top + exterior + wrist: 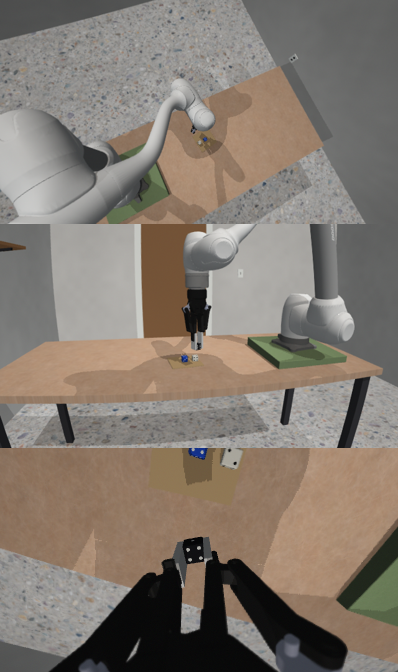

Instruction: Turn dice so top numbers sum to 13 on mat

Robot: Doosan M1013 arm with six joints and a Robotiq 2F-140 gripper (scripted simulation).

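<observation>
My hand is 12 cm to the left of the blue die, 12 cm above it and 2 cm short of it. From my hand the other things lie so: white die 12 cm to the right, 12 cm below, 3 cm behind; tan mat 13 cm below, 12 cm to the right, 2 cm ahead; black die 2 cm below.
</observation>
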